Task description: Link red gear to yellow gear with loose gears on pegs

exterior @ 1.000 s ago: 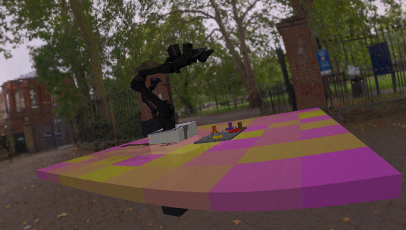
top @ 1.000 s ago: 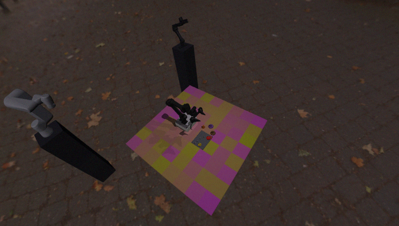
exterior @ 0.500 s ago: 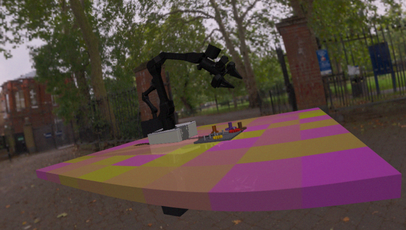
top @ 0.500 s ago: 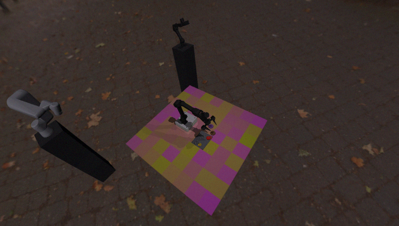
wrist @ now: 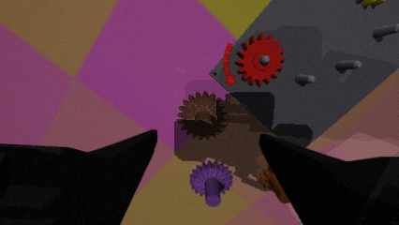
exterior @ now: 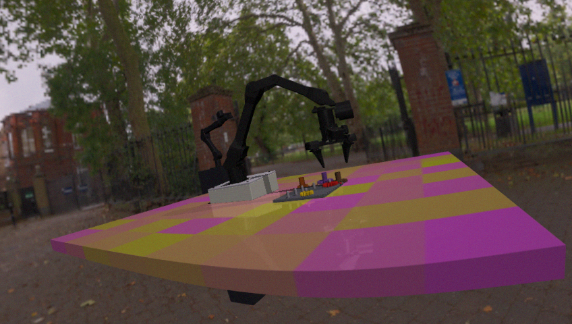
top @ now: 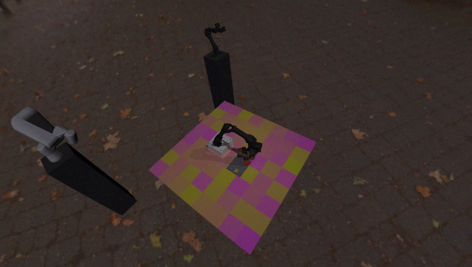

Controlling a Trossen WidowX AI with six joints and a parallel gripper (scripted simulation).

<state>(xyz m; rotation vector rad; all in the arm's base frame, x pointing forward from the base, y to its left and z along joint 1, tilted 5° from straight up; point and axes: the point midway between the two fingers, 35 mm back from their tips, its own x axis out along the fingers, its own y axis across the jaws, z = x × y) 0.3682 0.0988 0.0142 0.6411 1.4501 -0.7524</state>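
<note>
Now: the brown gear 5 cm below my gripper tip. The rest, counted from my gripper tip: purple gear (8 cm behind, 7 cm to the left, 5 cm below); red gear (9 cm to the right, 5 cm below); red arrow (6 cm to the right, 6 cm below, 2 cm ahead).
</note>
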